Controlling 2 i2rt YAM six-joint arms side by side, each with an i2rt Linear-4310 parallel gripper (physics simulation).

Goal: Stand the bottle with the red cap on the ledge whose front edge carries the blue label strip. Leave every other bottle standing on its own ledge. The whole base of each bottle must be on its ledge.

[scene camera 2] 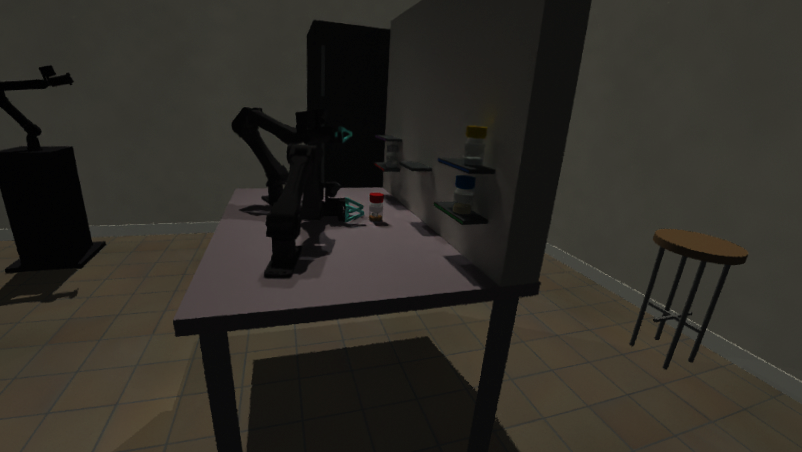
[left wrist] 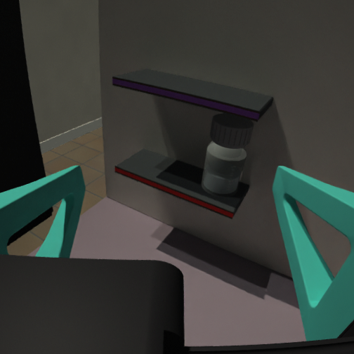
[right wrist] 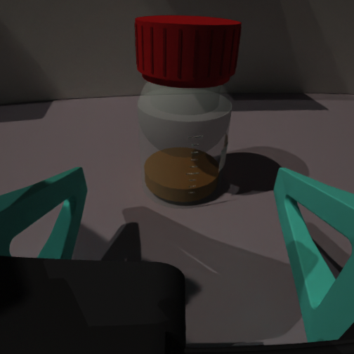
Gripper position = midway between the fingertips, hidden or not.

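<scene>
I see my left gripper [left wrist: 178, 176], and my right gripper [right wrist: 180, 177] is in sight too. There is a red-capped bottle [right wrist: 183, 110]; in the left wrist view the red-capped bottle is out of frame. I also see a grey-capped bottle [left wrist: 225, 155], and in the right wrist view the grey-capped bottle is out of frame.
</scene>
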